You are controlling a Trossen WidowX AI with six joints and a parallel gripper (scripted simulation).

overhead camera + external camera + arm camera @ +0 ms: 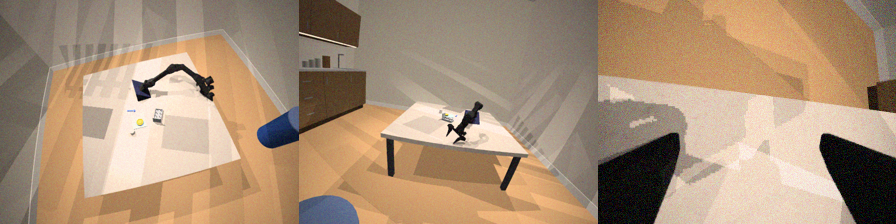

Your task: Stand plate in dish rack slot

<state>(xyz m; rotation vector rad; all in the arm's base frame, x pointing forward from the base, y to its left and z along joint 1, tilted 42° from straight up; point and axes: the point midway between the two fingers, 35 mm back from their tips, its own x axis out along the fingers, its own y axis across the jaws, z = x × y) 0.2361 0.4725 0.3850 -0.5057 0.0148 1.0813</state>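
Right now my gripper tip is 7 cm short of the plate, 70 cm to the left of it and 1 cm above it. From my gripper tip the other things lie so: grey dish rack (4 cm ahead, 53 cm to the right); then blue utensil (7 cm behind, 76 cm to the right, 2 cm below); then white cup (15 cm ahead, 79 cm to the right).
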